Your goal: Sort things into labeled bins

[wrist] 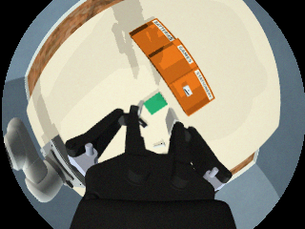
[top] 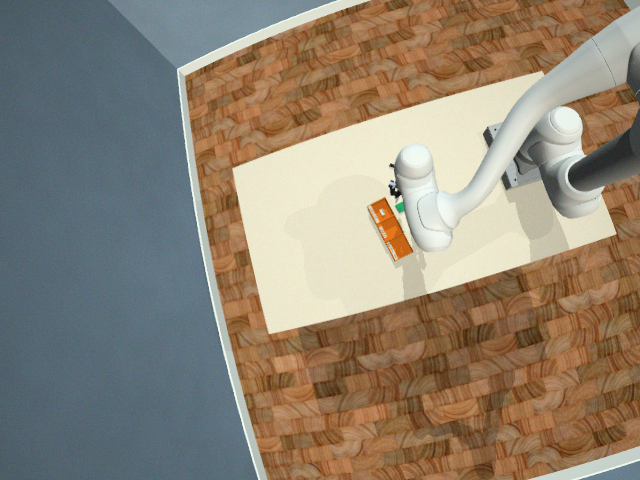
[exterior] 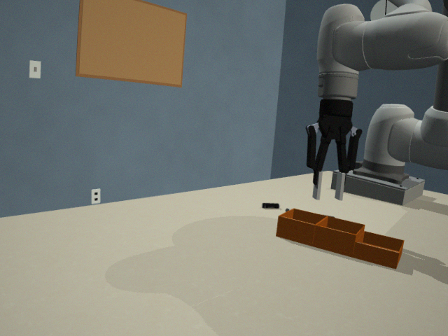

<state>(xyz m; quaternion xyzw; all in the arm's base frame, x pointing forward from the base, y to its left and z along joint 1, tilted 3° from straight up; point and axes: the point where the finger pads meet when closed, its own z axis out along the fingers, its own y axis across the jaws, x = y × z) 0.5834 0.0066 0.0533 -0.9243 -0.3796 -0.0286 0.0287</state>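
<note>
Now: the green flat thing 100 mm below my hand. Round my hand: tiny pale thing 50 mm behind, 120 mm to the right, 100 mm below; then white thing 90 mm ahead, 10 mm to the right, 90 mm below; then joined orange bins 90 mm ahead, 70 mm to the left, 80 mm below.
</note>
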